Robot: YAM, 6 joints.
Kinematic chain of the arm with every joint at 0, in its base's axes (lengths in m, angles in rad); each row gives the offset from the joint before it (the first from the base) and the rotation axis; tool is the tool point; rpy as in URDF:
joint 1: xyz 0 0 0.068 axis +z
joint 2: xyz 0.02 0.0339 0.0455 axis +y
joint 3: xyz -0.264 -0.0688 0 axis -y
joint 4: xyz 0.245 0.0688 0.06 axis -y
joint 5: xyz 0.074 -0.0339 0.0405 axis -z
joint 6: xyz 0.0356 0 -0.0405 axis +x
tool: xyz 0 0 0 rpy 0 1.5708 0
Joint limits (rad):
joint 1: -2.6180..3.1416
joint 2: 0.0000..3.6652
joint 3: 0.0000..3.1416
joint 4: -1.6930..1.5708
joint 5: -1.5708..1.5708
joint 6: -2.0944..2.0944
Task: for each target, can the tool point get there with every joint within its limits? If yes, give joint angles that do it. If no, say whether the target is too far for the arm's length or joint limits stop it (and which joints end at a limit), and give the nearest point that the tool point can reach.
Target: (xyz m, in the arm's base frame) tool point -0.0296 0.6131 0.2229
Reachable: yes | joints 1.6703 2.8925 2.8597 -0.0508 1.0854 -0.1509
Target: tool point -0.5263 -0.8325 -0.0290
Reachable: no: too far | nearest point -0.3415 -0.5402 0.0221 | short by 0.350 m
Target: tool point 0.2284 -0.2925 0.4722
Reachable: yes | joints -0.8739 1.6338 1.5049 0.8062 0.3608 0.5439
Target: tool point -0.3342 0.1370 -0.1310
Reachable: yes | joints 2.6704 2.8005 1.2136 0.4001 -0.9854 0.3225
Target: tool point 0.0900 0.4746 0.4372
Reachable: yes | joints -1.7796 0.4660 2.4810 1.0370 0.2950 0.6108
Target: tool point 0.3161 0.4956 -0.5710
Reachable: no: too far | nearest point 0.2355 0.3692 -0.3269 | short by 0.286 m
